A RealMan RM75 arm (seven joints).
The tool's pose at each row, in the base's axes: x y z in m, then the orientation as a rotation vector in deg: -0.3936 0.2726 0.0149 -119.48 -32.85 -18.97; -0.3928 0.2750 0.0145 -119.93 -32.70 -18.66; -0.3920 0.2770 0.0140 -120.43 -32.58 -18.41; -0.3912 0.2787 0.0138 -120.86 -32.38 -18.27; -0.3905 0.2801 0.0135 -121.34 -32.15 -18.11; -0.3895 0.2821 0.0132 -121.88 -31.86 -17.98; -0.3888 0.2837 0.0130 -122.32 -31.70 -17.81; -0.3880 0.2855 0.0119 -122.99 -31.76 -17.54; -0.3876 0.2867 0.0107 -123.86 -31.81 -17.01; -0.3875 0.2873 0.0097 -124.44 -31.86 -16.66; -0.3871 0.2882 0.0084 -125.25 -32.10 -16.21; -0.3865 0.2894 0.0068 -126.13 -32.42 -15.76; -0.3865 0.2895 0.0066 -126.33 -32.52 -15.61; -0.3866 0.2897 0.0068 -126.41 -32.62 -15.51; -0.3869 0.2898 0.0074 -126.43 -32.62 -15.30
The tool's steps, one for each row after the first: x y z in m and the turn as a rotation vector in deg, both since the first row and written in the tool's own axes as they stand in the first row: 0.0012 -0.0004 0.0022 -0.33 -0.26 0.27; 0.0022 -0.0006 0.0042 -0.73 -0.51 0.50; 0.0032 -0.0008 0.0058 -1.09 -0.64 0.74; 0.0041 -0.0009 0.0071 -1.49 -0.77 1.01; 0.0053 -0.0011 0.0090 -1.95 -0.88 1.31; 0.0063 -0.0014 0.0104 -2.31 -1.05 1.53; 0.0070 -0.0010 0.0125 -2.87 -1.43 1.65; 0.0071 -0.0005 0.0142 -3.56 -2.02 1.90; 0.0069 0.0000 0.0153 -4.01 -2.43 2.04; 0.0069 0.0007 0.0167 -4.67 -3.03 2.12; 0.0070 0.0016 0.0186 -5.40 -3.69 2.14; 0.0070 0.0017 0.0188 -5.56 -3.88 2.14; 0.0070 0.0014 0.0189 -5.61 -4.00 2.11; 0.0071 0.0007 0.0186 -5.58 -4.15 2.19
